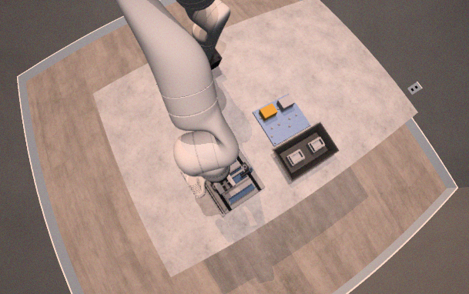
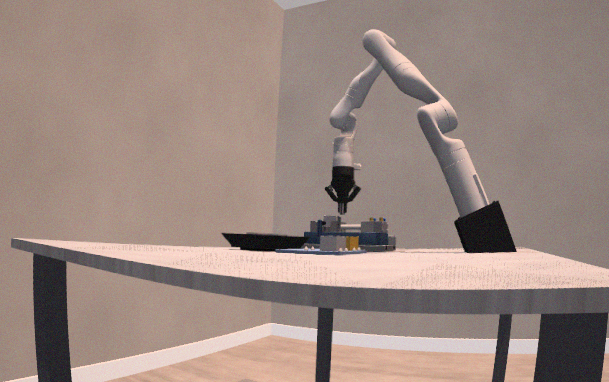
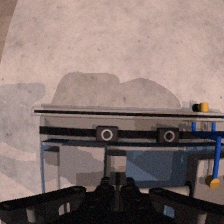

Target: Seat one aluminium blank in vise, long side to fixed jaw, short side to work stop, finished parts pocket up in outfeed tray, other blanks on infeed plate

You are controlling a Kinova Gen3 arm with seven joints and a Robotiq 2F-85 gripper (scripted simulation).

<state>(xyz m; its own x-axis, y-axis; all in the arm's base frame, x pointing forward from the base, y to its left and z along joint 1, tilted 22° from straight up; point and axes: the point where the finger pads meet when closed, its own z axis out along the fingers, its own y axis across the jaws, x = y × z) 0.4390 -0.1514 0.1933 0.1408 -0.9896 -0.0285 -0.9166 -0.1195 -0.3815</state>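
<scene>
Right now the aluminium blank is 40 mm below my hand and 30 mm ahead of it. The rest, counted from my hand: blue vise base 100 mm below, 30 mm to the left, 30 mm behind; brass blank 290 mm to the left, 160 mm behind, 110 mm below.
</scene>
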